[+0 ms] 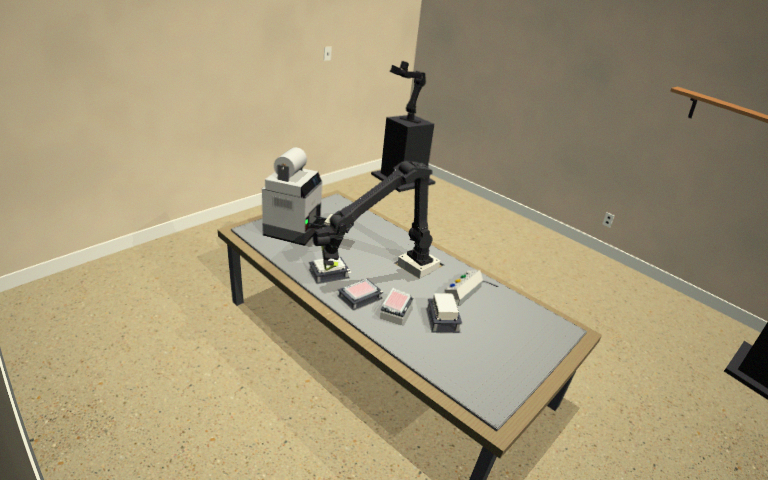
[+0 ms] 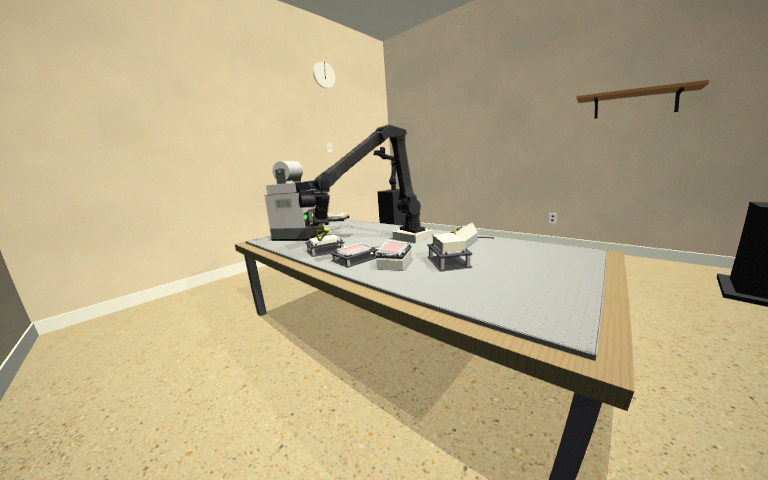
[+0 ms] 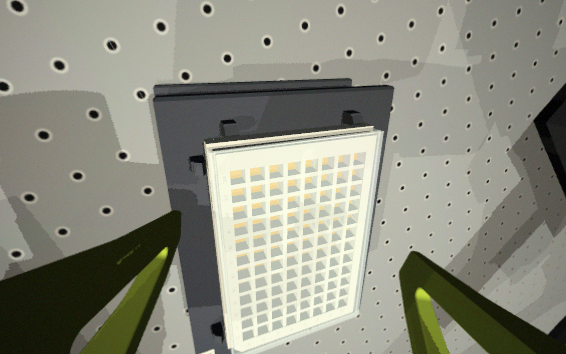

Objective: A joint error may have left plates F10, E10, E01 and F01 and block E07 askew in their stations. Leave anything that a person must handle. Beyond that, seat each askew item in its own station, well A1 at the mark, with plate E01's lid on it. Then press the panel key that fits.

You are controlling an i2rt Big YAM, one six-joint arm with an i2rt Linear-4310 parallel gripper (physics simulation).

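Note:
My gripper (image 1: 333, 264) (image 2: 322, 233) (image 3: 295, 242) is open and empty, its green fingers apart on either side of a white many-welled plate (image 1: 320, 264) (image 2: 331, 240) (image 3: 300, 200). This plate, with a clear rim, lies between small black corner posts on a dark station (image 1: 330, 276) (image 2: 325, 249) (image 3: 190, 115); I cannot tell if it is level. One pink plate (image 1: 360, 289) (image 2: 353, 249) lies on a low dark station. Another pink plate (image 1: 398, 300) (image 2: 393, 246) sits on a pale-based station. A white block (image 1: 445, 306) (image 2: 449, 243) sits on a raised dark stand. Item labels are unreadable.
A sloped key panel (image 1: 467, 285) (image 2: 467, 234) with coloured keys stands behind the white block. A grey machine (image 1: 286, 209) (image 2: 286, 209) with a roll and green light stands at the left end. Another pale plate (image 1: 328, 219) (image 2: 338, 215) shows beside it, partly hidden by the arm.

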